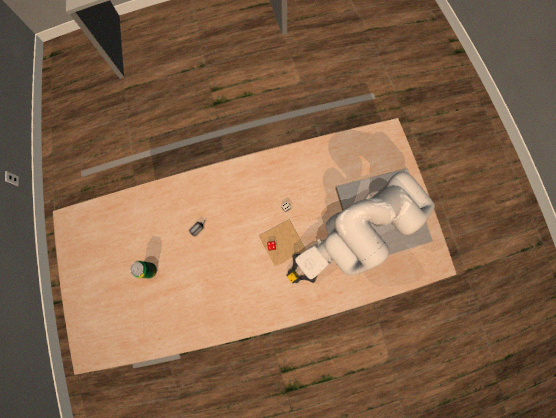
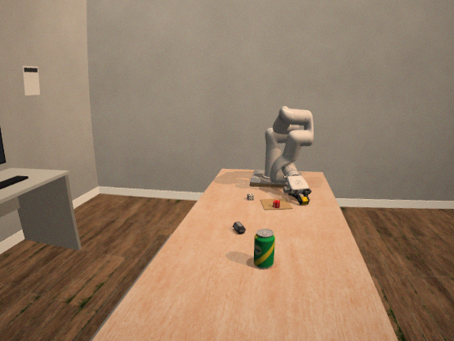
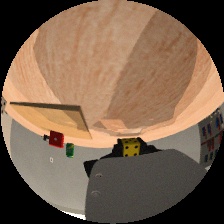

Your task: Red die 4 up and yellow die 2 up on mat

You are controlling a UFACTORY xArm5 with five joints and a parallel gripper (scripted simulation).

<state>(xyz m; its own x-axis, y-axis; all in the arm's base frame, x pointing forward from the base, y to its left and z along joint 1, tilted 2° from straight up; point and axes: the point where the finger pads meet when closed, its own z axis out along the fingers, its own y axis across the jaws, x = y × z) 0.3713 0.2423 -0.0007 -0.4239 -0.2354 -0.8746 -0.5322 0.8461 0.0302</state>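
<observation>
Right now the yellow die is right at my hand. The rest, counted from my hand: brown mat (3 cm ahead, 14 cm to the right, 2 cm below); white die (1 cm ahead, 28 cm to the right, 1 cm below); red die (8 cm ahead, 12 cm to the right, 1 cm below).
</observation>
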